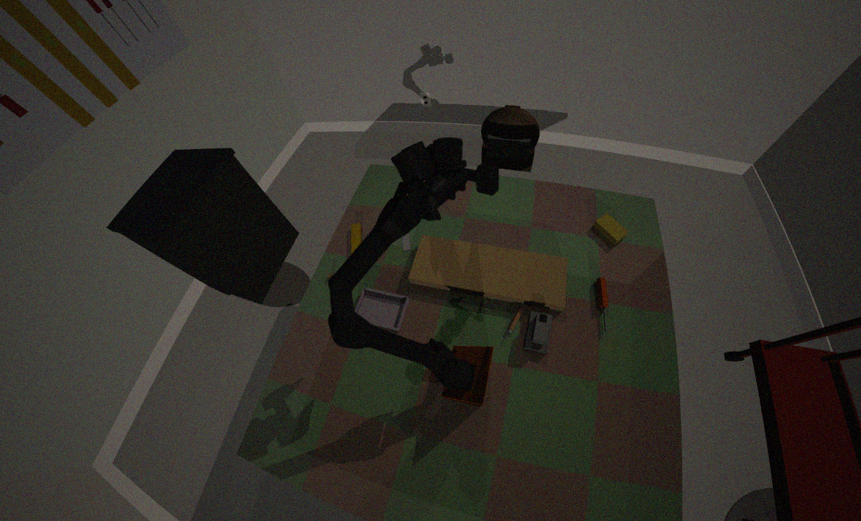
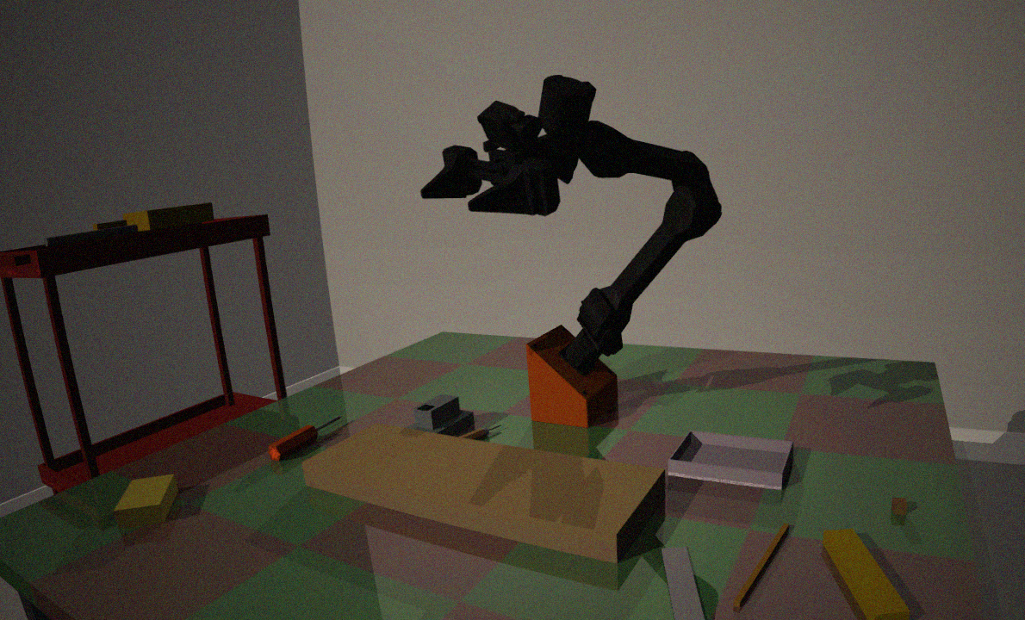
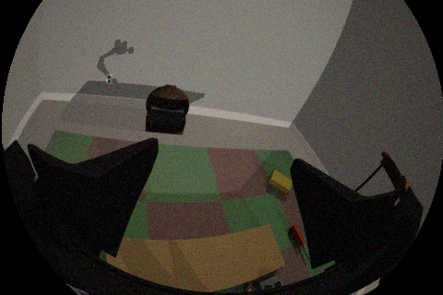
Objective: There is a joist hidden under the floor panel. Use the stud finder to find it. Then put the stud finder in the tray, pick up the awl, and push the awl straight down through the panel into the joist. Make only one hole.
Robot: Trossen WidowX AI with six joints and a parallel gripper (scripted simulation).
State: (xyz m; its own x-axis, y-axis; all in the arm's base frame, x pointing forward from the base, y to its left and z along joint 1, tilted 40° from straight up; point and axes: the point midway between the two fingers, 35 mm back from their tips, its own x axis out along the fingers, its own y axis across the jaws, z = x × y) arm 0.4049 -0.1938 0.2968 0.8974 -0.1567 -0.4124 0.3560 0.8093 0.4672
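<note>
Now: gripper tip 25 cm past the grey stud finder, 24 cm to the left of it and 38 cm above it. Round my gripper tip: wooden-handled awl: 27 cm behind, 15 cm to the right, 42 cm below; then grey ruler: 11 cm ahead, 31 cm to the left, 42 cm below; then pencil: 2 cm behind, 36 cm to the left, 42 cm below.
</note>
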